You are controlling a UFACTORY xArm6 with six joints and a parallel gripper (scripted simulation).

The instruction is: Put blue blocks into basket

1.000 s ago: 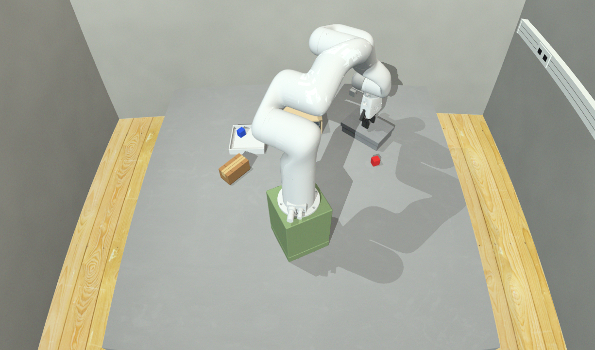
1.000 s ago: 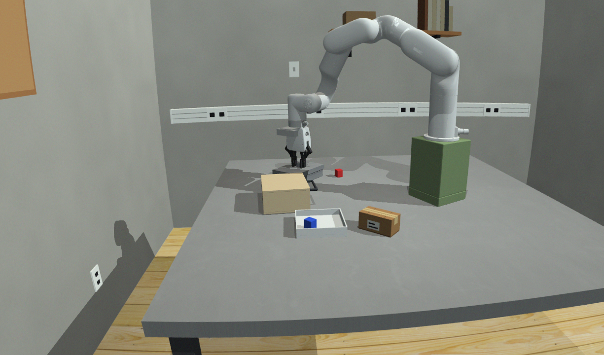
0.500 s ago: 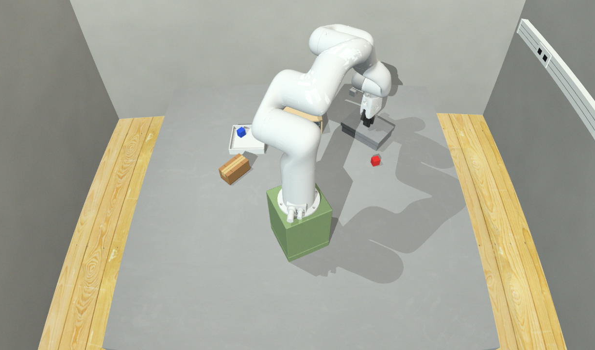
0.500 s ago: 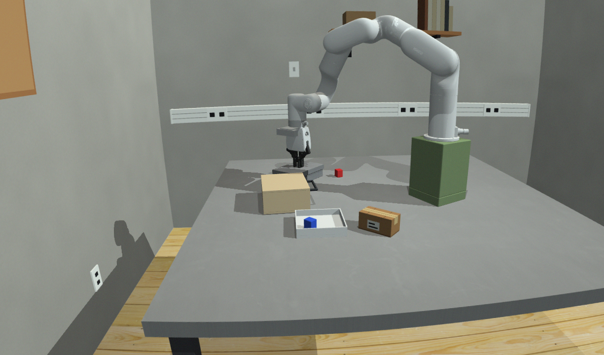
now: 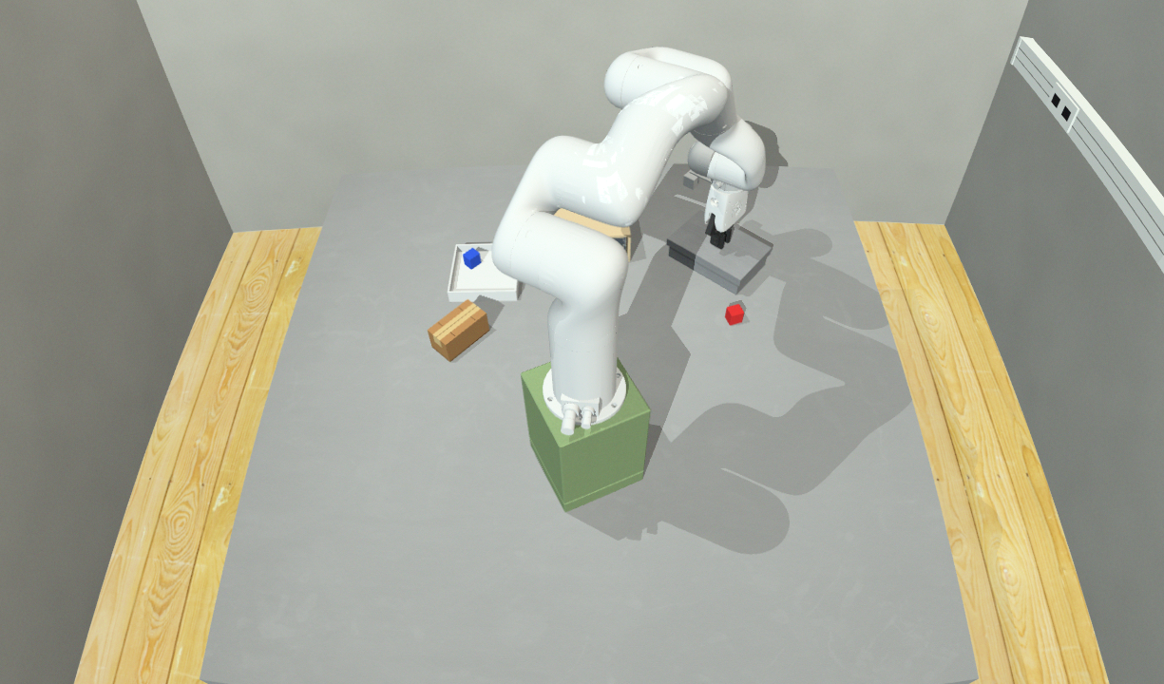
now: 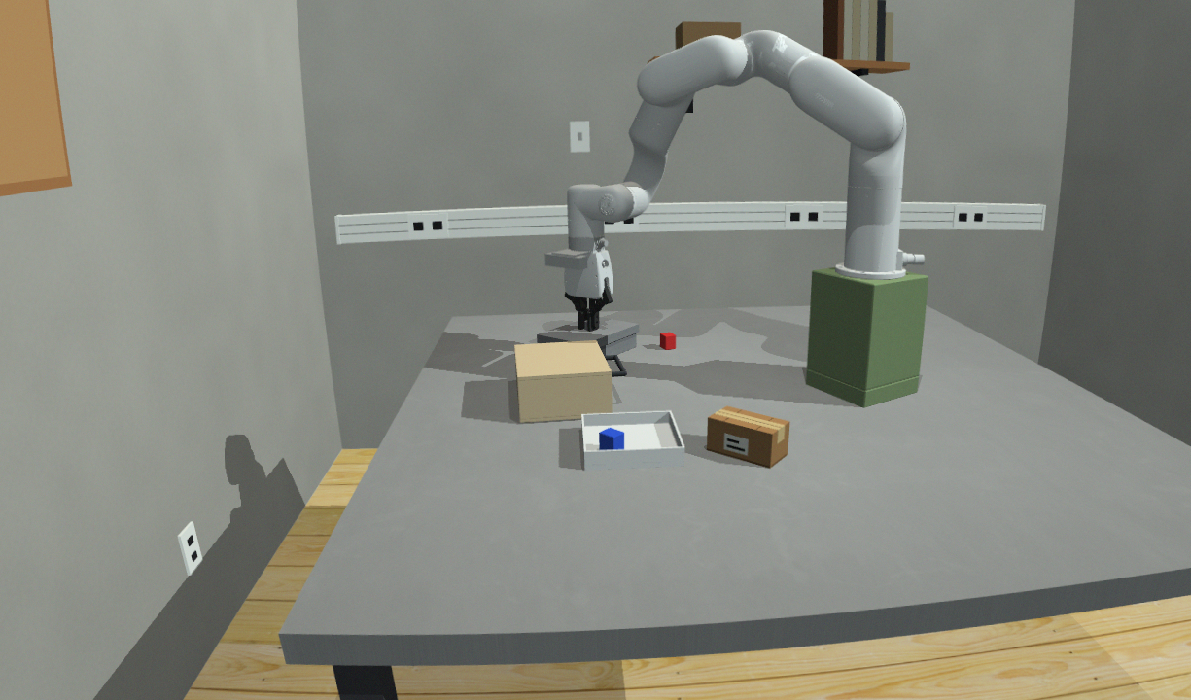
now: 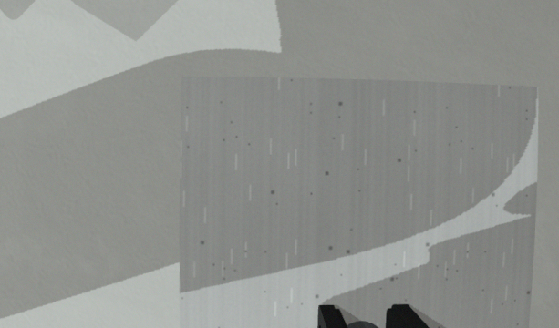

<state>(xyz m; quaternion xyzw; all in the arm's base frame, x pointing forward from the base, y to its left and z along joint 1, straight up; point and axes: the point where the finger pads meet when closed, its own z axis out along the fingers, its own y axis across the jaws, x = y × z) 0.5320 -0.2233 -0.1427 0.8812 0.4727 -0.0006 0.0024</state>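
Right now my hand is 50 mm above the dark metal box. Round my hand: light wooden cabinet 300 mm to the left, 30 mm below, 20 mm ahead; then grey metal lid 30 mm below; then red block 170 mm behind, 60 mm below, 30 mm to the right.
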